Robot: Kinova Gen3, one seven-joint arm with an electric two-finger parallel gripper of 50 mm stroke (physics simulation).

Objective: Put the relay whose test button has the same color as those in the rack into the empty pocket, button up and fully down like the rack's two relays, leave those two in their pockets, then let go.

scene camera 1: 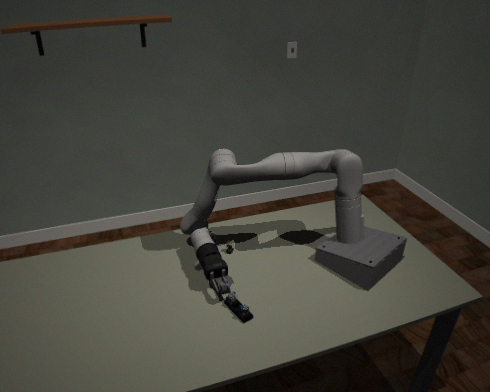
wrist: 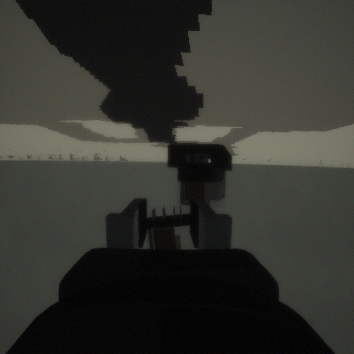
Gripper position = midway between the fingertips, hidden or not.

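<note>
My gripper [scene camera 1: 223,292] is visible. The wrist view shows the gripper [wrist: 167,215] too. A black rack [wrist: 187,171] is visible as well.
</note>
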